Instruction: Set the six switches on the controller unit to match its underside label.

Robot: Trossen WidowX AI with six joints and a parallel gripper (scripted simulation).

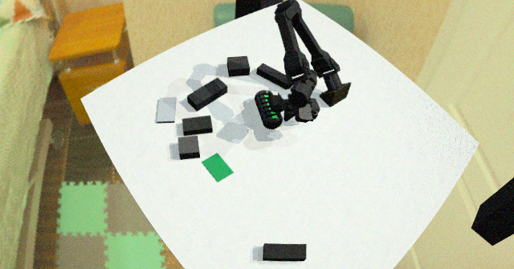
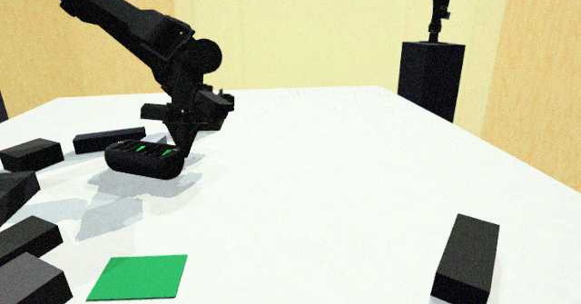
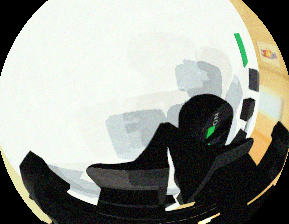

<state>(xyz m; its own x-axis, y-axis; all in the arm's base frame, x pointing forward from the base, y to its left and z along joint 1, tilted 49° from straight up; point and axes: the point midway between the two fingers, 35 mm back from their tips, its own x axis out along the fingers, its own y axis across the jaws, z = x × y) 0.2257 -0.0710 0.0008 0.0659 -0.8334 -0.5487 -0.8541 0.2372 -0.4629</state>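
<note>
My gripper tip is 9 cm past the small grey cube and 7 cm to the left of it. The rest, counted from my gripper tip: green card (30 cm ahead, 3 cm to the right, 1 cm below); then light grey plate (34 cm to the right, 28 cm ahead, 1 cm below).
</note>
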